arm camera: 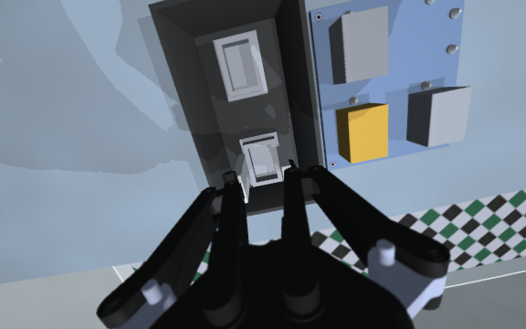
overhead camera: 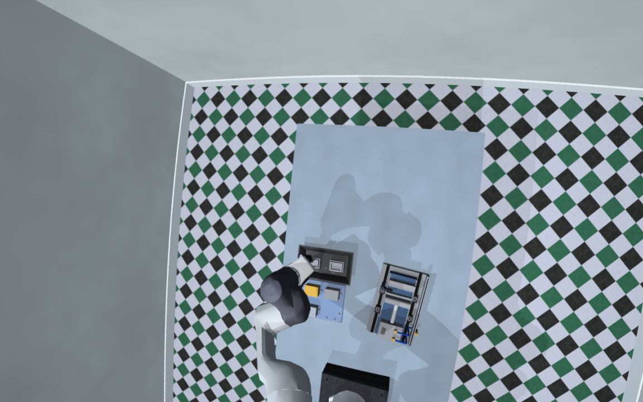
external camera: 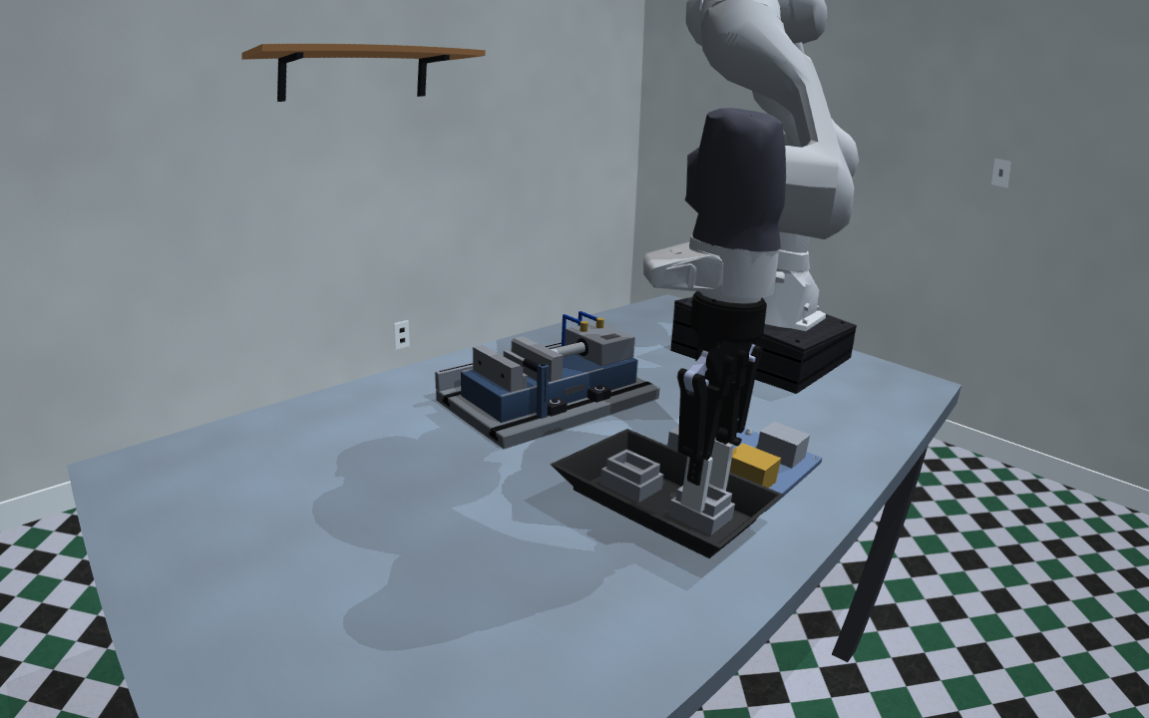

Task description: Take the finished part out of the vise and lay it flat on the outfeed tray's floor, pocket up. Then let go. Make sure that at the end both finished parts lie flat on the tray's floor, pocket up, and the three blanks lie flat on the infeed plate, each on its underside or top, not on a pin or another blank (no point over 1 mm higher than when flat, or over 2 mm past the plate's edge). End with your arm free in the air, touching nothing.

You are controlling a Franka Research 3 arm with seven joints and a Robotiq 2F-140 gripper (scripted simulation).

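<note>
The yellow block is 12 cm behind my hand, 4 cm below it and 1 cm to the right of it. Also, from my hand: blue fixture plate (17 cm behind, 7 cm below, 6 cm to the right).
</note>
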